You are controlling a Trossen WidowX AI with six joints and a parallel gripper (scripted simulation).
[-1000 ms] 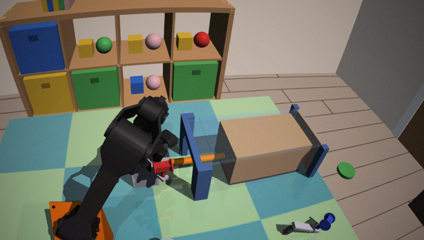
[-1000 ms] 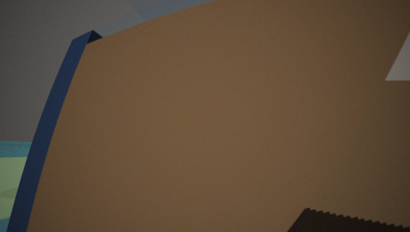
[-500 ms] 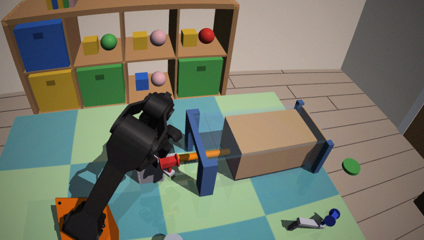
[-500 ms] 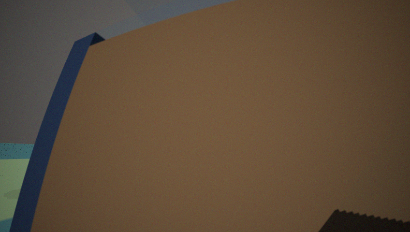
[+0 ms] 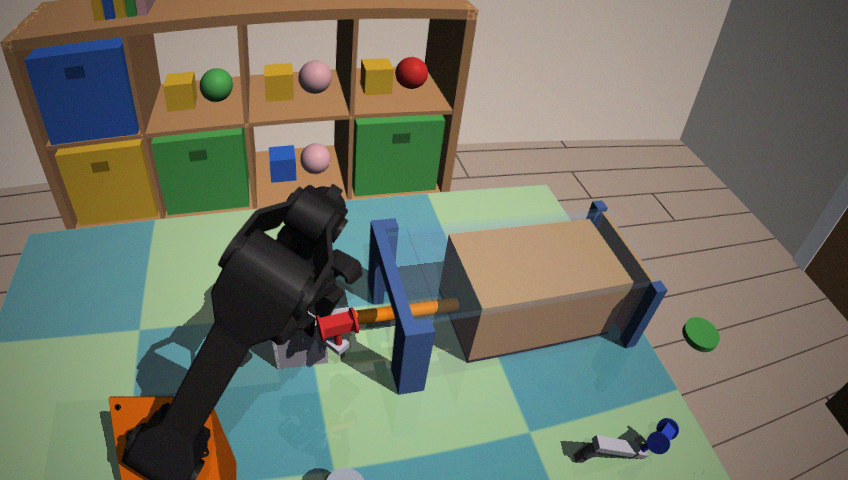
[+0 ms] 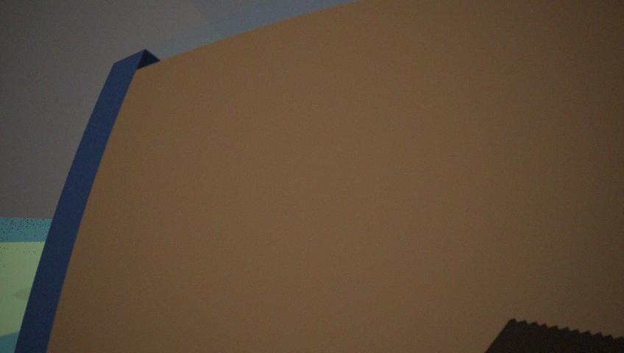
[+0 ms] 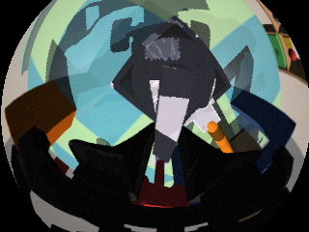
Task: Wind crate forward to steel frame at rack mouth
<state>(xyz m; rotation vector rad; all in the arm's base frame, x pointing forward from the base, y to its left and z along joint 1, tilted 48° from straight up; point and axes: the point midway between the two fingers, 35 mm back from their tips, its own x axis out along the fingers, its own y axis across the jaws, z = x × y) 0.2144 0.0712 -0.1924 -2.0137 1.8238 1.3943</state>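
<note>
Right now the crank handle is 2 cm above my gripper tip, 1 cm to the right of it and 1 cm ahead of it. From my gripper tip the other things lie so: blue frame: 13 cm ahead, 3 cm to the left, 2 cm above; red knob: 5 cm above, 4 cm to the right, 2 cm ahead; grey winch: 6 cm below, 4 cm to the left, 4 cm behind.
</note>
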